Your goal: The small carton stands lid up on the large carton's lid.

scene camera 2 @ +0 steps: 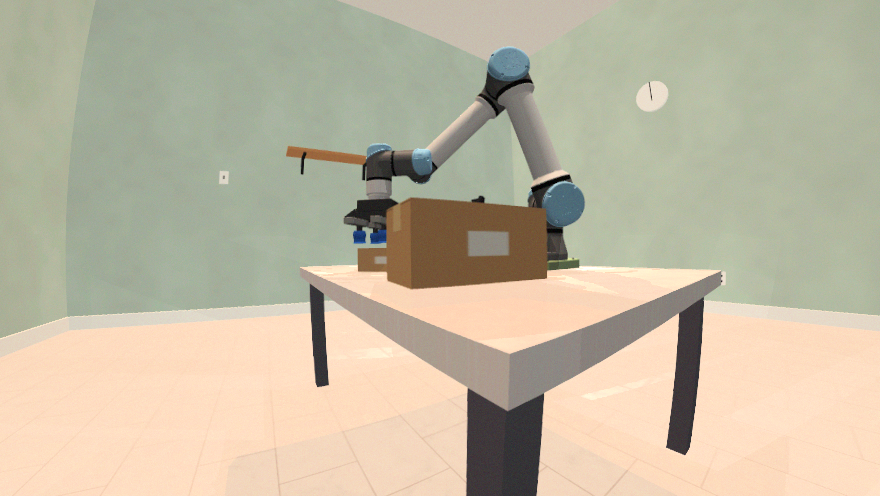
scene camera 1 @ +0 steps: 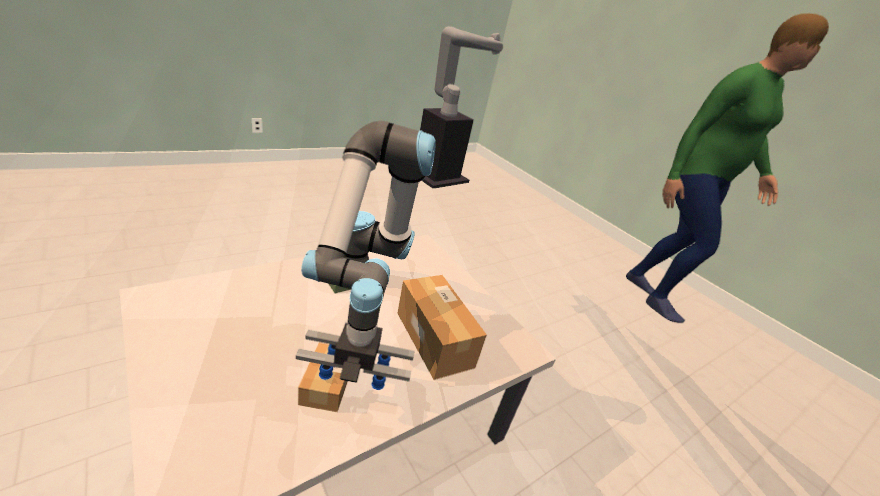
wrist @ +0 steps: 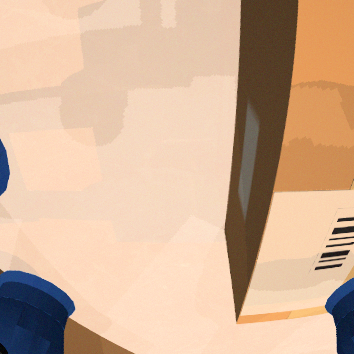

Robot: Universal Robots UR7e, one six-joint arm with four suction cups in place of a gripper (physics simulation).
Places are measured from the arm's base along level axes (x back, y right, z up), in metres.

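Pixels of known places: hand, its tool point: (scene camera 2: 379,243) (wrist: 207,251).
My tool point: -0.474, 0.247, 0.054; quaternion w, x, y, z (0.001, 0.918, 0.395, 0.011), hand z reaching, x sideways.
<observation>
For each thing: its middle in the pictures, then the offset to it from my tool point, as dx, dy, dz. Level surfaces: height alone.
- small carton, middle of its body: (wrist: 349,162) (scene camera 1: 327,375) (scene camera 2: 387,259) +0.052, +0.052, -0.050
- large carton, middle of its body: (scene camera 2: 467,244) (scene camera 1: 438,323) +0.038, -0.330, -0.012
- table, height of its surface: dz -0.086
The small carton (scene camera 1: 319,394) (scene camera 2: 369,260) (wrist: 315,125) stands on the table with a barcode label on its top face. The large carton (scene camera 1: 448,323) (scene camera 2: 443,261) stands on the table to its right in scene camera 1, also labelled on top. A brown part of the large carton (wrist: 85,342) shows at the lower left in the wrist view. My gripper (scene camera 1: 355,366) (scene camera 2: 369,237) is open, holding nothing. Its cups hang a little above the small carton's top, with a thin gap in scene camera 2. In scene camera 1 one pair is over the carton, the other beside it.
The table (scene camera 1: 178,369) (scene camera 2: 480,320) carries both cartons and the arm's green base plate (scene camera 2: 565,263). The large carton rises higher than the small one, close beside the gripper. A person in green (scene camera 1: 733,135) is at the right, and a black pedestal (scene camera 1: 444,147) stands behind the arm.
</observation>
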